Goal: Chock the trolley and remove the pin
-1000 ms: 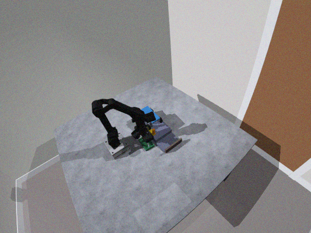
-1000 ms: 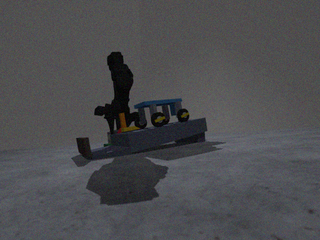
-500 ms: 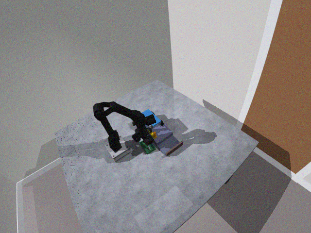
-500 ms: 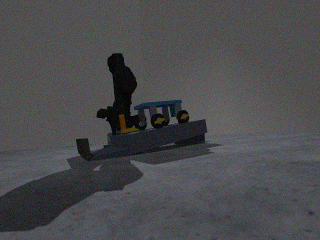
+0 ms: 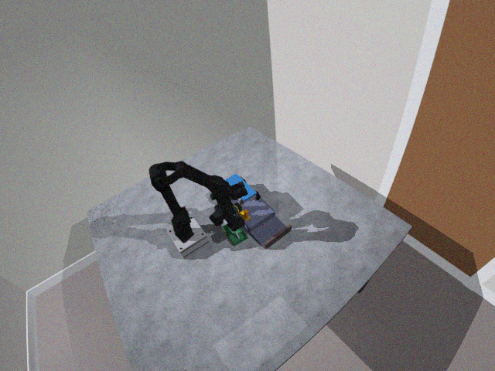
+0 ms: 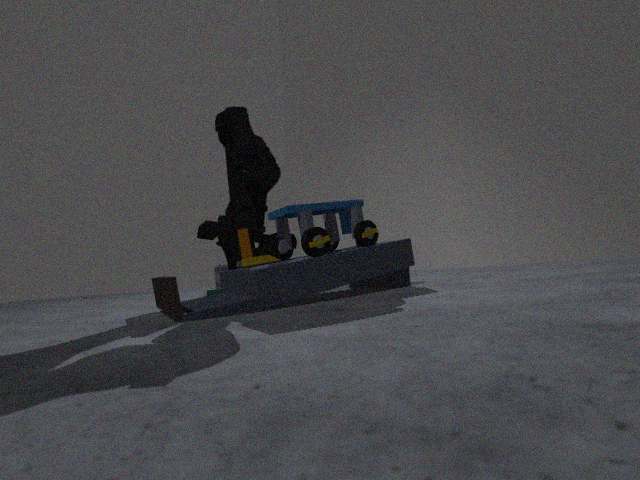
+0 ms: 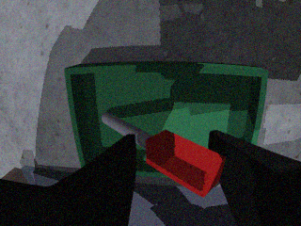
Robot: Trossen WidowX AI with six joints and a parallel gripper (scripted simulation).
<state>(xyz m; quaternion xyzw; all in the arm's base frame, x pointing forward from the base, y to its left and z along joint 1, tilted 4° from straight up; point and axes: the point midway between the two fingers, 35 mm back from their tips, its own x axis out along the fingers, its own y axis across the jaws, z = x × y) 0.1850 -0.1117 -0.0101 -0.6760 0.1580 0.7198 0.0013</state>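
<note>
Now: the red-headed stop pin 1 cm to the right of my gripper tip. Also, from my gripper tip: green tray: 1 cm to the right, 4 cm below; ramp: 14 cm ahead, 7 cm to the left, 1 cm above; yellow chock: 7 cm ahead, 1 cm to the right, 5 cm above.
</note>
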